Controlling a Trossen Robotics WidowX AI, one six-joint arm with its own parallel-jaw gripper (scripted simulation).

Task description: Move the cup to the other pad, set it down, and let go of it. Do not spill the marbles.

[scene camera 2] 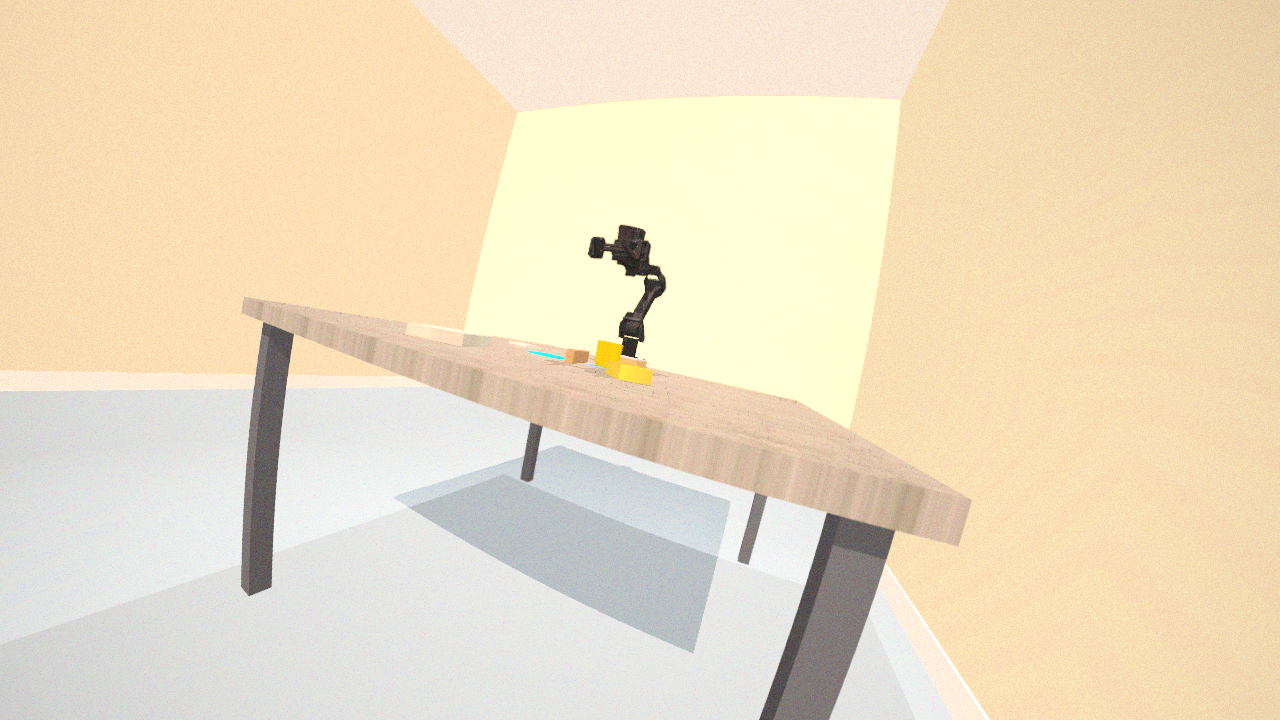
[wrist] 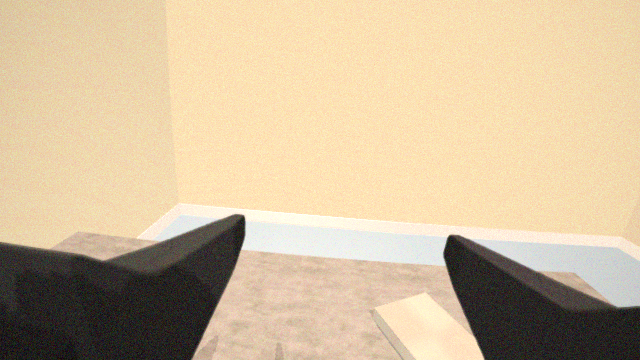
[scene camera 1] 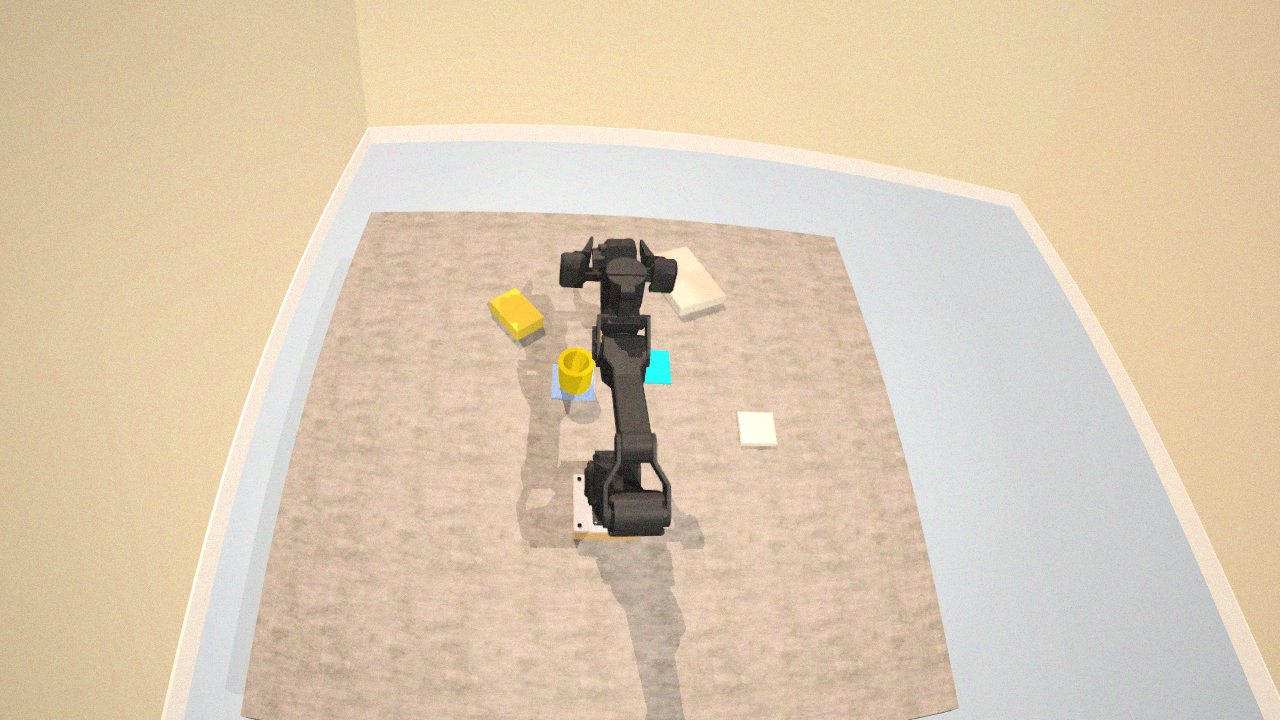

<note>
My gripper [scene camera 1: 616,239] is open, holding nothing. Also in view: a yellow cup [scene camera 1: 575,365], a yellow block [scene camera 1: 514,311], a white block [scene camera 1: 757,429] and a bright cyan pad [scene camera 1: 658,372].
The yellow block is seen too in scene camera 2 [scene camera 2: 622,371]. My gripper also shows in scene camera 2 [scene camera 2: 607,239] and in the wrist view [wrist: 346,235]. The wrist view misses the yellow cup: it is out of frame. The wrist view misses the yellow block: it is out of frame.
</note>
